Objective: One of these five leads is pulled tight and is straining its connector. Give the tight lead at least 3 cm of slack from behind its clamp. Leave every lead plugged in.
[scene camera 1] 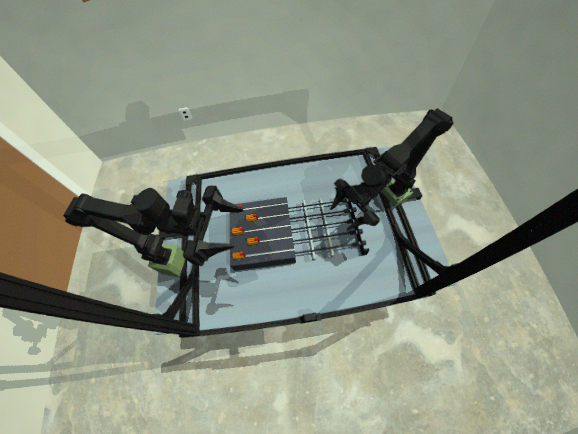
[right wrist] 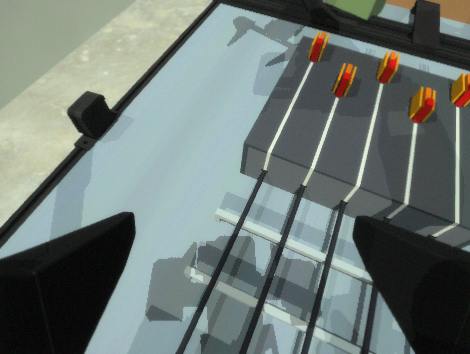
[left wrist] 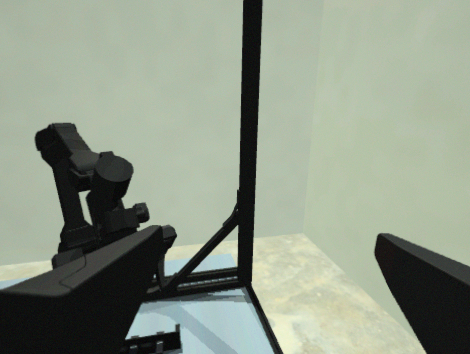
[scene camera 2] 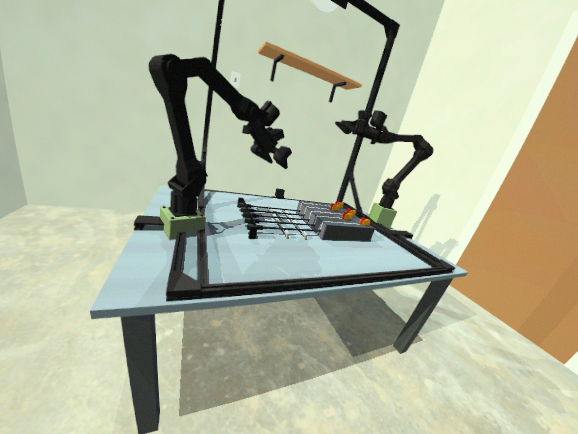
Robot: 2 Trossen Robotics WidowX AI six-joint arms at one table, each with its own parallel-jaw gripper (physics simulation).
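Places are measured from the left arm's base along level axes (x ahead, y left, z up), in metres.
Pixels of known places: left gripper, fingertip midpoint: (scene camera 1: 238, 227) (left wrist: 267, 239) (scene camera 2: 338, 121); right gripper, fingertip midpoint: (scene camera 1: 338, 219) (right wrist: 246, 224) (scene camera 2: 279, 165); left arm's base at its link origin: (scene camera 1: 162, 256) (scene camera 2: 385, 206); right arm's base at its link origin: (scene camera 1: 398, 189) (scene camera 2: 182, 211).
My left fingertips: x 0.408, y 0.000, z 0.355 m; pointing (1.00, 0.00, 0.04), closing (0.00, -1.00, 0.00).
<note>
Ahead of a thing's pixels: the offset from my left fingertips to its top centre. "spot": to the spot under its first point.
Five straight leads {spot: dx -0.017, dy +0.190, dz -0.398 m} (right wrist: 371, 131) run side by side, white over the dark block {spot: dx +0.011, dy +0.113, dz -0.397 m} (scene camera 1: 272, 246) (scene camera 2: 345, 231) (right wrist: 281, 107) and black beyond it. Which one is tight I cannot tell. Orange-and-red clips (scene camera 1: 238, 255) (scene camera 2: 349, 214) (right wrist: 345, 81) sit on the leads' white ends. My right gripper (scene camera 1: 341, 218) (scene camera 2: 278, 164) (right wrist: 246, 224) is open and empty, high above the black stretches. In the right wrist view its right finger hides parts of two leads. My left gripper (scene camera 1: 236, 226) (scene camera 2: 345, 127) (left wrist: 267, 239) is open and empty, raised near the block's clip end.
Pale crossbars {spot: dx +0.144, dy +0.219, dz -0.443 m} (scene camera 1: 309, 230) (right wrist: 255, 231) lie across the black stretches. A black rail (scene camera 1: 364, 245) (scene camera 2: 252, 232) (left wrist: 155, 342) stands at their far end. A black frame with tall posts (left wrist: 250, 125) surrounds the work area. A small black box {spot: dx +0.185, dy -0.131, dz -0.409 m} (scene camera 1: 310, 317) (scene camera 2: 280, 193) (right wrist: 90, 115) sits on its edge.
</note>
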